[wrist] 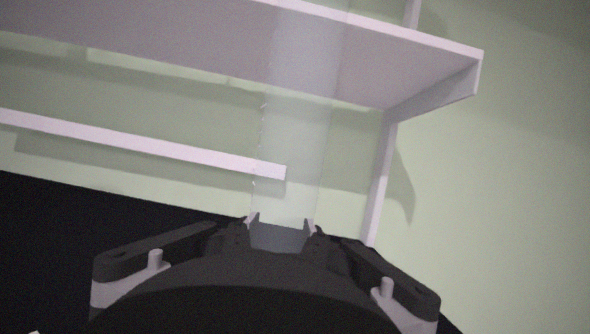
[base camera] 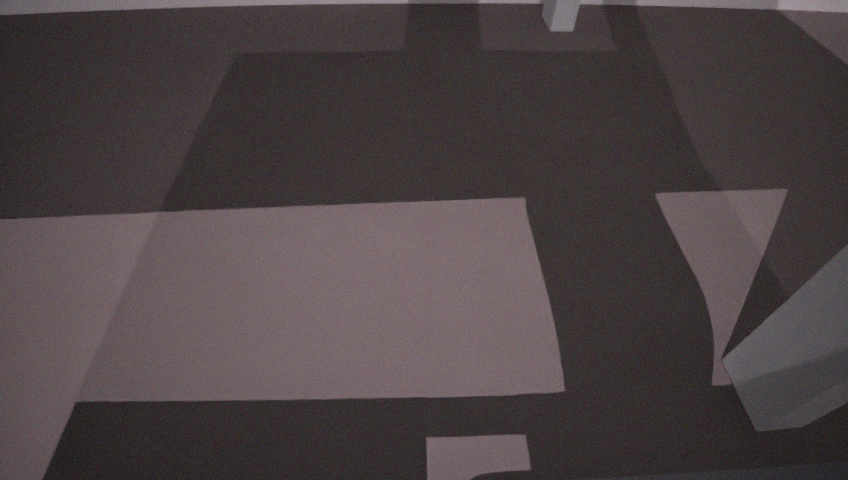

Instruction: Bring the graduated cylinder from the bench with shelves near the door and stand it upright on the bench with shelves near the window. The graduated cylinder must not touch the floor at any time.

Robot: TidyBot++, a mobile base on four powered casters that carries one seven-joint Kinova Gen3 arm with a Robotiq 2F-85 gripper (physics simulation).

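Places are measured from the arm's base along level axes (x right, y ahead, z up), in millimetres.
Pixels of known places: gripper, fingertip midpoint: point(wrist: 280, 225).
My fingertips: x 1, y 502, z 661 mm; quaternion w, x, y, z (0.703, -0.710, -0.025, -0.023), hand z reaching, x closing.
Note:
Behind a point stands the place of what it marks.
The graduated cylinder point(wrist: 295, 145) @[z 728, x -1, y 432 mm] is a clear, faint tube in the wrist view, with small tick marks along its left edge. It rises from between the fingertips, and its top runs out of the picture. My gripper point(wrist: 280, 225) @[z 661, x 1, y 502 mm] is shut on it. The black top of a bench with shelves point(wrist: 45, 235) @[z 517, x -386, y 633 mm] lies behind and below the gripper, at the left. The cylinder's lower end is hidden by the gripper. Neither the cylinder nor the gripper shows in the base camera view.
A pale shelf point(wrist: 400, 70) @[z 955, x 182, y 704 mm] crosses behind the cylinder, held by an upright post point(wrist: 380, 190) @[z 696, x 282, y 881 mm] at its right. A pale rail point(wrist: 150, 145) @[z 691, x -420, y 868 mm] runs along the green wall point(wrist: 525, 200) @[z 763, x 889, y 968 mm]. In the base camera view, a grey leg point(base camera: 562, 14) @[z -368, x 245, y 841 mm] stands far off and a large grey beam point(base camera: 791, 356) @[z -328, x 250, y 227 mm] is close at right.

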